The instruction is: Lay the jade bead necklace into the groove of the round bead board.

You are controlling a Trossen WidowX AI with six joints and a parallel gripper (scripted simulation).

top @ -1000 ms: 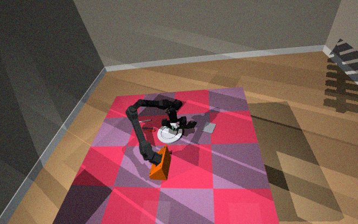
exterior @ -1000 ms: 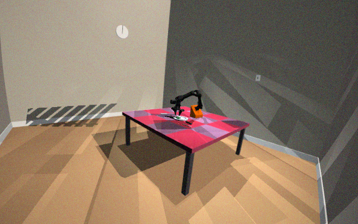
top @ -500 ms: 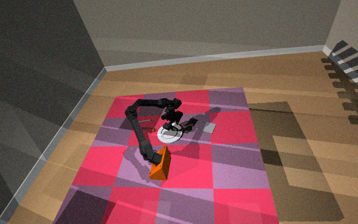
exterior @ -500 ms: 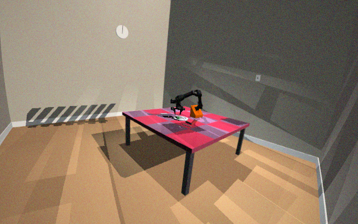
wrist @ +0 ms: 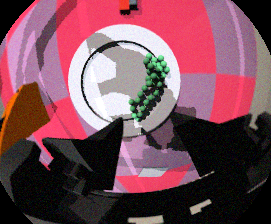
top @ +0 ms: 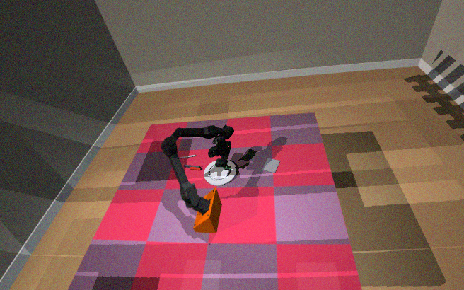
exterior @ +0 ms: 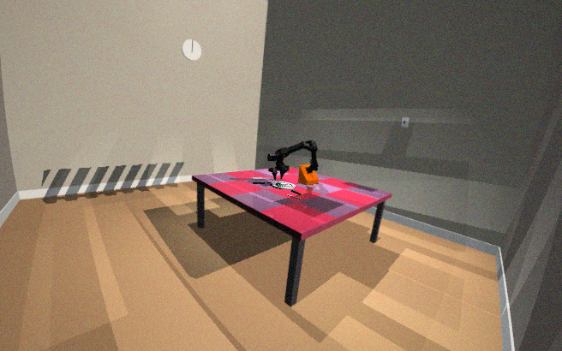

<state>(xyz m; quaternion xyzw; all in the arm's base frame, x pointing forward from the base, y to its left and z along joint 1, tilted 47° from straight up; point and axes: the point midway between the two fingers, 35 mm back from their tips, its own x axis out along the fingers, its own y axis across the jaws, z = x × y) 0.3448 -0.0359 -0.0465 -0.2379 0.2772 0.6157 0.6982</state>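
My gripper tip is now 4 cm to the right of the round white bead board, 4 cm above it and 3 cm past it. The rest, counted from my gripper tip: red-handled tool (22 cm to the left, 4 cm below, 2 cm ahead); flat grey pad (27 cm to the right, 5 cm below); thin white rod (29 cm to the left, 12 cm ahead, 5 cm below).
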